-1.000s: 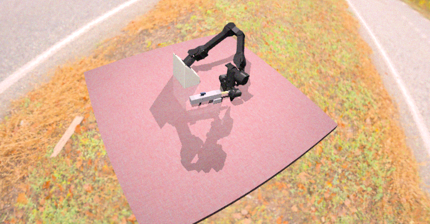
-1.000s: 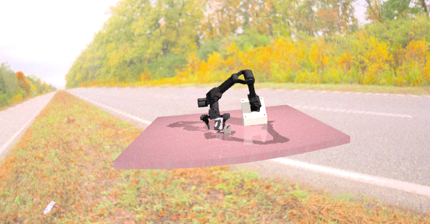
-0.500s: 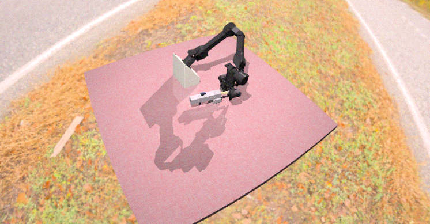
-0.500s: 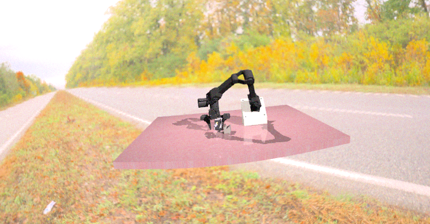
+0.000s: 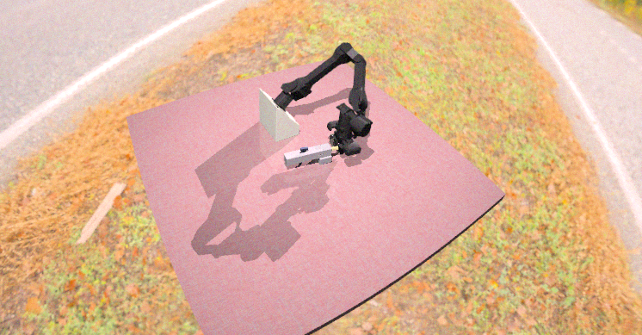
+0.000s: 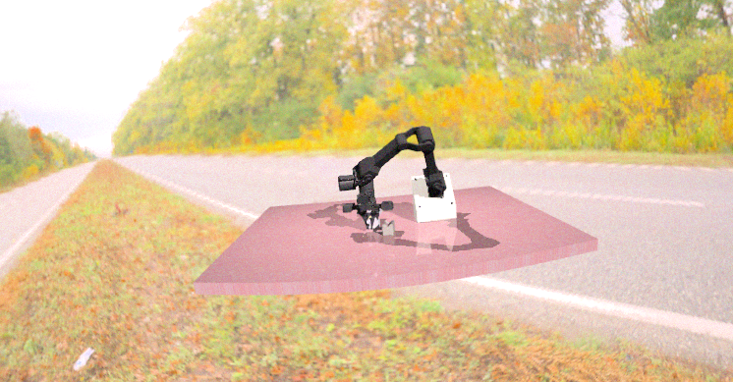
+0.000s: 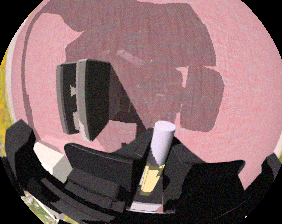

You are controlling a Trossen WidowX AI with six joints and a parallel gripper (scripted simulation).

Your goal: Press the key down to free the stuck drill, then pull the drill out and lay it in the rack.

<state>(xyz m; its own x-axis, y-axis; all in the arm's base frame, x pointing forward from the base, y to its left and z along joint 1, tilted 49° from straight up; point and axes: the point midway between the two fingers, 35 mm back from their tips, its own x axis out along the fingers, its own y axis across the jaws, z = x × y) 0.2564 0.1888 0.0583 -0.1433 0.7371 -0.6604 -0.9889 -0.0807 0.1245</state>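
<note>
Right now the drill is 40 mm to the right of my gripper tip and 30 mm above it. The rest, counted from my gripper tip: light grey block 10 mm behind, 140 mm to the right, 30 mm above; then grey rack 70 mm behind, 30 mm to the left, 10 mm above; then blue key 10 mm behind, 160 mm to the right, 40 mm above.
</note>
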